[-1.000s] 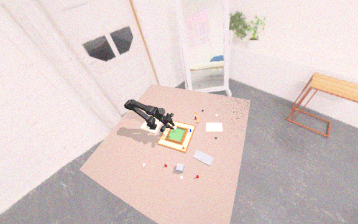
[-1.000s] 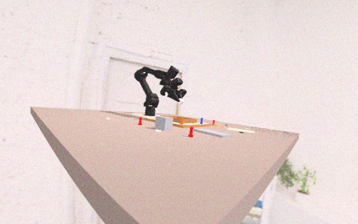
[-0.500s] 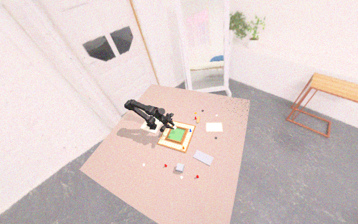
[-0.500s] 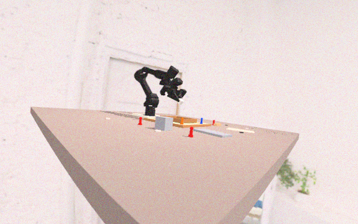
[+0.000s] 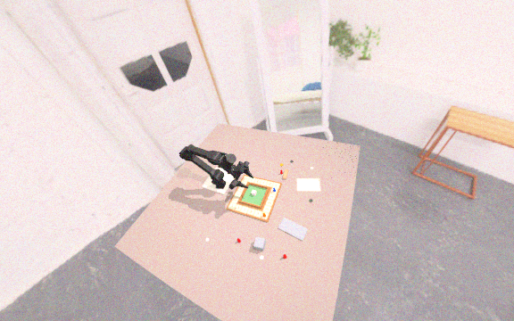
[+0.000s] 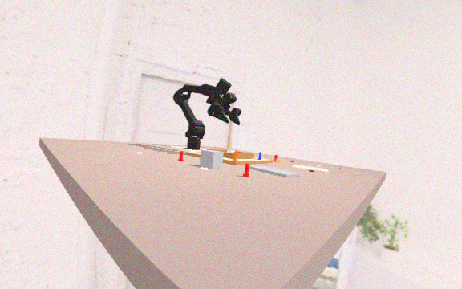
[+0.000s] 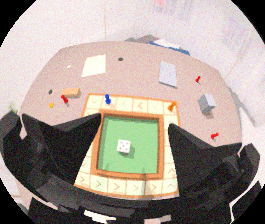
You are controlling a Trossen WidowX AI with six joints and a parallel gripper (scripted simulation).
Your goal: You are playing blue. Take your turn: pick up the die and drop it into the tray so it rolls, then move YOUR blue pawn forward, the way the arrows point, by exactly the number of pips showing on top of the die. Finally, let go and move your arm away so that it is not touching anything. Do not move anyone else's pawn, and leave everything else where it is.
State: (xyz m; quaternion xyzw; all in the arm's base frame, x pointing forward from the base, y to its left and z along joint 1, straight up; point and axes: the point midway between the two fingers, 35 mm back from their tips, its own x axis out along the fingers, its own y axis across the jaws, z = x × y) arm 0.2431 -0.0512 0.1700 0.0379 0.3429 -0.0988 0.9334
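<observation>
Right now my gripper tip is 12 cm short of the blue pawn, 5 cm to the right of it and 13 cm above it. Also, from my gripper tip: green tray 15 cm below; then orange pawn 9 cm ahead, 13 cm to the right, 13 cm below; then white die 1 cm behind, 1 cm to the left, 13 cm below.
</observation>
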